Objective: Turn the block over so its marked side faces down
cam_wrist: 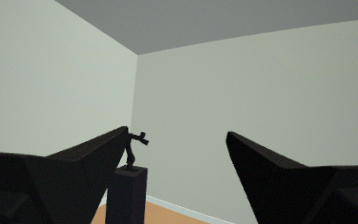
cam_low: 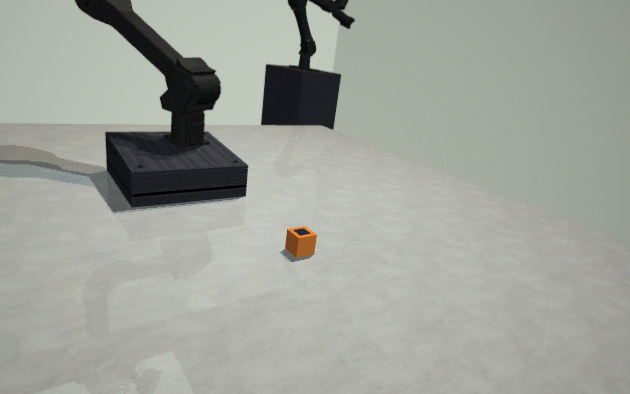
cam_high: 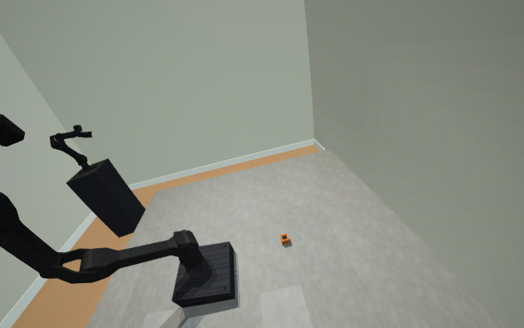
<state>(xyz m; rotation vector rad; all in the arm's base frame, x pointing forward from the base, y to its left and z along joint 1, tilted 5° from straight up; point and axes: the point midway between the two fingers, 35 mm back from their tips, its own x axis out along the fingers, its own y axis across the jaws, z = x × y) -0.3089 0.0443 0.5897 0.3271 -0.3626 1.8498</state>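
Right now my gripper tip is 67 cm above the orange block, 63 cm short of it and 9 cm to the left of it.
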